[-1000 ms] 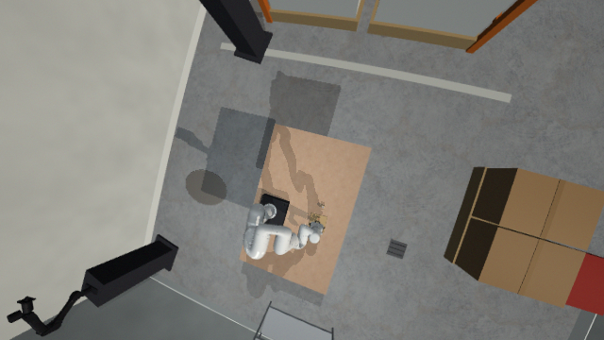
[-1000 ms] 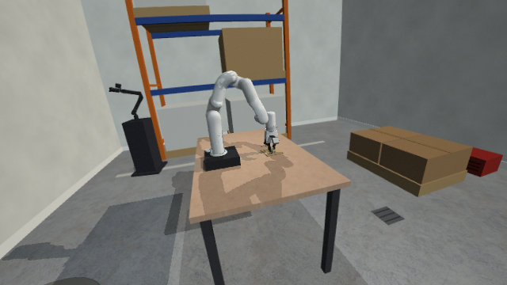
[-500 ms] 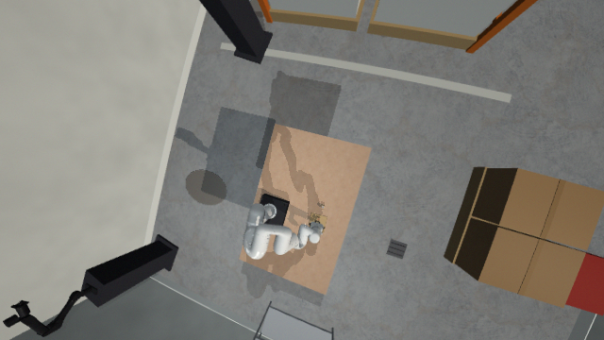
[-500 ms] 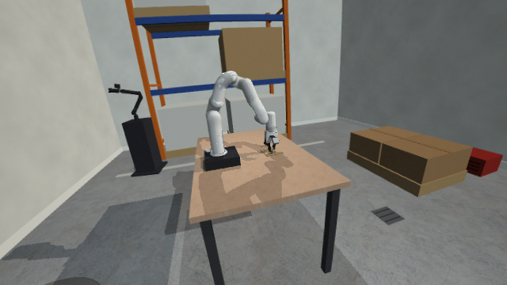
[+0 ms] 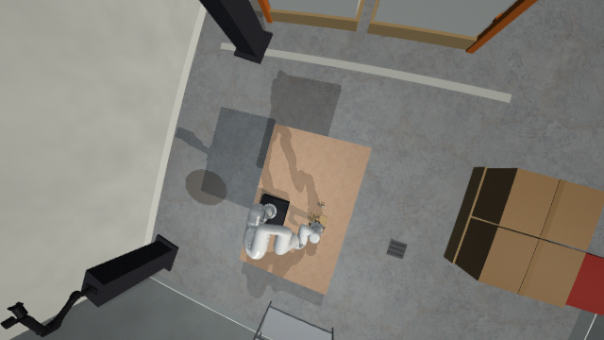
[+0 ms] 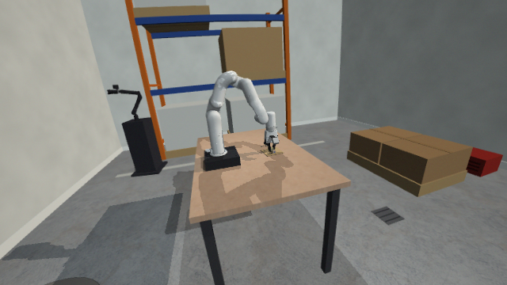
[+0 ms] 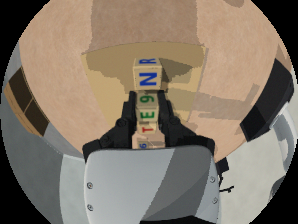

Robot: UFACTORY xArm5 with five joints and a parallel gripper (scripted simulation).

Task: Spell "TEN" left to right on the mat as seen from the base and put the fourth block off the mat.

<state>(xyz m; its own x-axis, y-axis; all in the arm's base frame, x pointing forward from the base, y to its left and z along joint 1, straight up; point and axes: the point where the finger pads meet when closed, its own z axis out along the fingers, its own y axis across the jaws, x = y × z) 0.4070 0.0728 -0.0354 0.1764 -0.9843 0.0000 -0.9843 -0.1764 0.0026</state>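
Now: hand 30 mm above the tan mat.
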